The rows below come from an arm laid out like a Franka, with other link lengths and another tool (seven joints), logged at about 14 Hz.
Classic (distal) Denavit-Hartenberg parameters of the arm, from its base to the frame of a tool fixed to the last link. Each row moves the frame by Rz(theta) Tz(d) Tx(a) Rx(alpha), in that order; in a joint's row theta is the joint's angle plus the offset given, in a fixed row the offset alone. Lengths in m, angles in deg.
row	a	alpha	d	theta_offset
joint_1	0	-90	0.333	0
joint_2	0	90	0	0
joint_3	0.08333	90	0.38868	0
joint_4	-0.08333	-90	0	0
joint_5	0	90	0.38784	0
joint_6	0.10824	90	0	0
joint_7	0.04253	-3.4	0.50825	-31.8
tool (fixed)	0	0	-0.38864	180
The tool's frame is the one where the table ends.
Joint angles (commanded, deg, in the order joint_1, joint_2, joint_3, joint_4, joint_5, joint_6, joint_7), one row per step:
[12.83, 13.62, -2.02, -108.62, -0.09, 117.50, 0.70]
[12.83, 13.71, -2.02, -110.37, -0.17, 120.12, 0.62]
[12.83, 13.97, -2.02, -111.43, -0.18, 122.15, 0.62]
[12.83, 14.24, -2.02, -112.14, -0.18, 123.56, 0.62]
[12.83, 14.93, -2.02, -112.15, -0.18, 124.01, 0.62]
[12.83, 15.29, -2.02, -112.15, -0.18, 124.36, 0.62]
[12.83, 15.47, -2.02, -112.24, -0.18, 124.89, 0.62]
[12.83, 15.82, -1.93, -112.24, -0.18, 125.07, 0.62]
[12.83, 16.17, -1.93, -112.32, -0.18, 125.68, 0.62]
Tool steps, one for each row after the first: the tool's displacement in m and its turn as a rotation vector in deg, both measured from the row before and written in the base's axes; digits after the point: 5 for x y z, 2 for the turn. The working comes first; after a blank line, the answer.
Tool pose at each row, in the base's axes (x y z in m, rotation vector in deg; the steps are taken from these numbers as rounded here):
[0.64736, 0.16743, 0.42355, 63.39, -164.62, 4.44]
[0.64509, 0.16691, 0.41302, 63.82, -165.26, 4.77]
[0.64479, 0.16684, 0.40533, 64.07, -165.91, 5.01]
[0.64469, 0.16682, 0.39924, 64.21, -166.30, 5.15]
[0.64635, 0.16718, 0.39212, 64.14, -166.06, 5.11]
[0.64746, 0.16742, 0.38869, 64.14, -166.05, 5.12]
[0.64832, 0.16760, 0.38700, 64.23, -166.29, 5.21]
[0.64878, 0.16871, 0.38331, 64.31, -166.08, 5.14]
[0.64997, 0.16896, 0.37989, 64.37, -166.25, 5.21]

[-0.00227, -0.00052, -0.01053, 0.09, -0.78, 0.14]
[-0.00030, -0.00007, -0.00769, 0.12, -0.71, 0.02]
[-0.00010, -0.00002, -0.00609, 0.07, -0.42, 0.01]
[0.00166, 0.00036, -0.00712, -0.07, 0.24, 0.01]
[0.00111, 0.00024, -0.00343, -0.01, 0.01, 0.00]
[0.00086, 0.00018, -0.00169, 0.04, -0.26, 0.01]
[0.00046, 0.00111, -0.00369, -0.02, 0.18, 0.09]
[0.00119, 0.00025, -0.00342, 0.03, -0.18, 0.00]

